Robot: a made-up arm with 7 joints.
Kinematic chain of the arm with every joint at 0, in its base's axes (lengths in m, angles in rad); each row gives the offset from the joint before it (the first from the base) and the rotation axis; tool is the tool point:
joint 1: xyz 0 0.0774 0 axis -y
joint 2: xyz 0 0.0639 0 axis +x
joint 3: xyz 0 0 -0.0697 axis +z
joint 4: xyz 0 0 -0.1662 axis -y
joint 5: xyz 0 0 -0.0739 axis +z
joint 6: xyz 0 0 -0.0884 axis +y
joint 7: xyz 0 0 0 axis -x
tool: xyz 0 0 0
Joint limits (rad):
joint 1: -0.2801..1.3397
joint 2: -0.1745..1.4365
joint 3: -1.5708..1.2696
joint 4: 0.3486..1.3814
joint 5: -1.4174..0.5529
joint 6: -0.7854..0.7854
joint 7: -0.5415..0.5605
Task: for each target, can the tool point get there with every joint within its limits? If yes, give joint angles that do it. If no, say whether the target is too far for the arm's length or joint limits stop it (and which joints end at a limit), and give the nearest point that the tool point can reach.
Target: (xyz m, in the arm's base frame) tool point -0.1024 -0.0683 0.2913
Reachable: no: joint limits stop it (at a limit: joint 1, joint 2, joint 4) | nearest point 0.2644 -0.0103 0.0592 | short by 0.438 m
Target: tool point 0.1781 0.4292 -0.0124
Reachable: yes | joints 0.8878 0.7713 0.7947 1.1285 -1.0237 0.3968 -0.4312
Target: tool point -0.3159 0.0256 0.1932
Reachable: no: joint limits stop it (at a limit: joint 1, joint 2, joint 4) | nearest point -0.0985 0.4255 0.0769 | short by 0.470 m
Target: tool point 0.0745 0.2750 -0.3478
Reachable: yes | joints -0.0340 0.4707 -0.4082 0.6176 -0.3420 -0.3072 -0.1966
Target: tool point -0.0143 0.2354 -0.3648
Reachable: yes | joints -0.0978 0.5164 -1.3563 0.6669 -0.2608 0.4378 -0.2735
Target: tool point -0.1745 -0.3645 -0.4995
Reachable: no: too far | nearest point -0.0883 -0.0366 -0.3070 | short by 0.390 m
